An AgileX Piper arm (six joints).
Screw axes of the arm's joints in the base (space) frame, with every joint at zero. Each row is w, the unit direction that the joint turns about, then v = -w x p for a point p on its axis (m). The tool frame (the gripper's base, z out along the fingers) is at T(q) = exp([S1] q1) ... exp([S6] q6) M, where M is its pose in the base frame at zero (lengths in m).
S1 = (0, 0, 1, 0, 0, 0)
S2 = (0, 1, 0, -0.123, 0, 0)
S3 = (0, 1, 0, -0.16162, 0, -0.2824)
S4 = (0.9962, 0, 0.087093, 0, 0.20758, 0)
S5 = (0, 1, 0, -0.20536, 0, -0.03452)
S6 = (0.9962, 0, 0.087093, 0, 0.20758, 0)
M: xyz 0.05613 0 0.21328 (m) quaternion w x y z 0.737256 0 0.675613 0
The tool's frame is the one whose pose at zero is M.
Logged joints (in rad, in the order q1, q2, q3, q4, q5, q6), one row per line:
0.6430 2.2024 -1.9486 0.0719 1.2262 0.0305
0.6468 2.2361 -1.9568 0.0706 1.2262 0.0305
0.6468 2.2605 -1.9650 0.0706 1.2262 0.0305
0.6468 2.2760 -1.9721 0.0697 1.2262 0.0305
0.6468 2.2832 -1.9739 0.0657 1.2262 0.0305
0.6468 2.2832 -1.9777 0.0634 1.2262 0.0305
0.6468 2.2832 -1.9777 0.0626 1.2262 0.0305
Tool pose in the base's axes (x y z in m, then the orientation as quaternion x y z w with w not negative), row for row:
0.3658 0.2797 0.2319 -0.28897 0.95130 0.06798 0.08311
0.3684 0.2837 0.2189 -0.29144 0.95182 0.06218 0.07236
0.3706 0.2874 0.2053 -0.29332 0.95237 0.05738 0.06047
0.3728 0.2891 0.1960 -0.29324 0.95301 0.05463 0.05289
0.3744 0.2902 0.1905 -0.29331 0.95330 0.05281 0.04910
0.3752 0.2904 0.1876 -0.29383 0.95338 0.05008 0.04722
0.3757 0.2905 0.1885 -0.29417 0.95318 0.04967 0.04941
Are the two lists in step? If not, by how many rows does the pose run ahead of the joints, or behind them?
The pose runs 1 row behind the joints: the pose in row i belongs to the joints in row i - 1.
